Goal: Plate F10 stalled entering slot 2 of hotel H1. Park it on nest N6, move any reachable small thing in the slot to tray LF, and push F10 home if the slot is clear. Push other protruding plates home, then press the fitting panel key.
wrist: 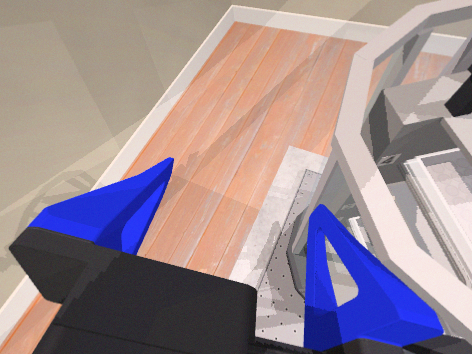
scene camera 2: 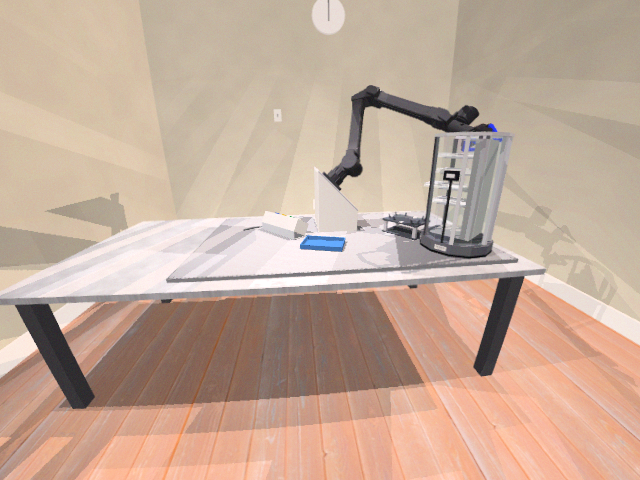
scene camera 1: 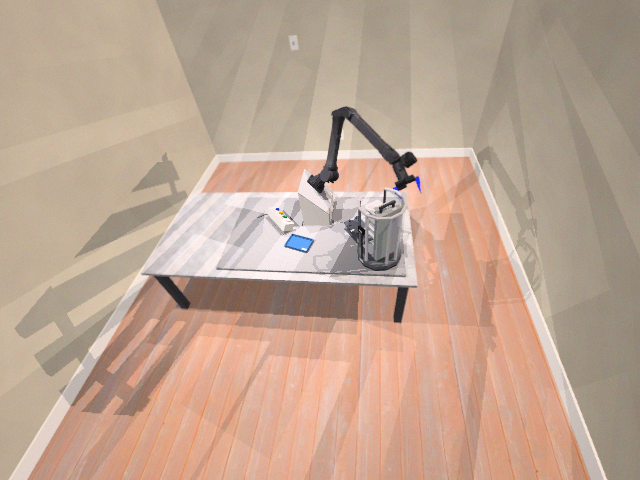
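Pixels of known places: gripper, fingertip midpoint: (wrist: 246, 188) (scene camera 1: 411, 196); arm's base at its link origin: (scene camera 2: 330, 182) (scene camera 1: 315, 184).
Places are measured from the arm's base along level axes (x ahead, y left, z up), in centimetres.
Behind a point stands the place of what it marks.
My gripper (scene camera 1: 407, 190) @(x 26.1, y 61.2, z 17.4 cm) (scene camera 2: 480, 136) (wrist: 246, 188) @(x 26.1, y 61.2, z 17.4 cm) is open and empty, its blue fingers wide apart at the top of hotel H1 (scene camera 1: 379, 265) @(x 47.7, y 49.0, z -15.1 cm) (scene camera 2: 454, 250) @(x 47.3, y 42.0, z -16.7 cm) (wrist: 362, 170) @(x 28.8, y 56.0, z 20.4 cm). In the wrist view the right finger overlaps the hotel's top ring; the left is outside it. White plates lie stacked in the hotel; one plate (scene camera 2: 433, 184) sticks out to the left in scene camera 2. Plate and slot labels are unreadable, so F10 and any small thing cannot be identified. A dark pegged stand (scene camera 1: 353, 227) @(x 22.7, y 29.7, z -13.1 cm) (scene camera 2: 405, 221) @(x 24.4, y 31.4, z -13.1 cm) beside the hotel looks like the nest. The blue tray (scene camera 1: 299, 242) @(x 35.7, y -2.6, z -18.8 cm) (scene camera 2: 323, 243) @(x 35.5, y -2.5, z -18.9 cm) appears empty.
The white key panel (scene camera 1: 283, 222) @(x 27.3, y -15.0, z -11.2 cm) (scene camera 2: 281, 225) @(x 25.6, y -20.6, z -14.6 cm) with coloured keys is left of the arm's wedge base (scene camera 1: 315, 206) @(x 17.0, y 4.5, z -4.0 cm) (scene camera 2: 333, 206) @(x 17.6, y 1.4, z -8.3 cm). A black post with a small sign (scene camera 2: 451, 175) @(x 45.1, y 38.1, z 7.6 cm) stands at the hotel's front. The table (scene camera 1: 180, 248) @(x 53.5, y -82.1, z -20.4 cm) (scene camera 2: 103, 263) @(x 52.7, y -80.9, z -20.4 cm) ends close beyond the hotel.
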